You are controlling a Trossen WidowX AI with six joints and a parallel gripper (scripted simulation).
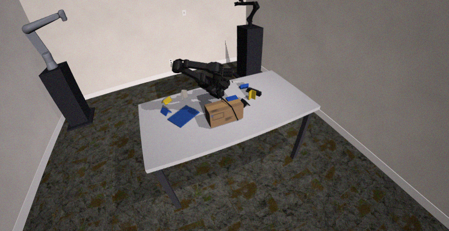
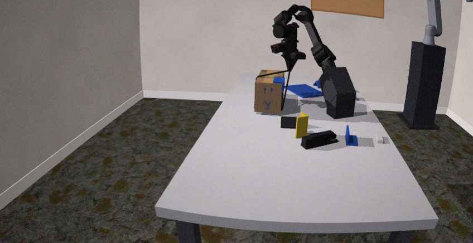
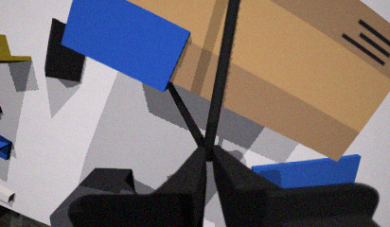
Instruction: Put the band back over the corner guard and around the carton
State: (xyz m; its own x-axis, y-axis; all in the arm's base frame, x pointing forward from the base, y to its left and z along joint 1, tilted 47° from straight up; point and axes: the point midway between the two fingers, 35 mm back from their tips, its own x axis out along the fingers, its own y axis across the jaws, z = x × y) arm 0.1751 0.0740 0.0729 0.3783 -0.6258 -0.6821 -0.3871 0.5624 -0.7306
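The brown carton lies 120 mm below my hand and 80 mm ahead of it. The rest, counted from my hand: yellow corner guard 320 mm to the left, 160 mm below, 40 mm behind; blue flat sheet 260 mm to the right, 200 mm below, 100 mm behind; black stapler 390 mm to the left, 180 mm below, 100 mm behind.
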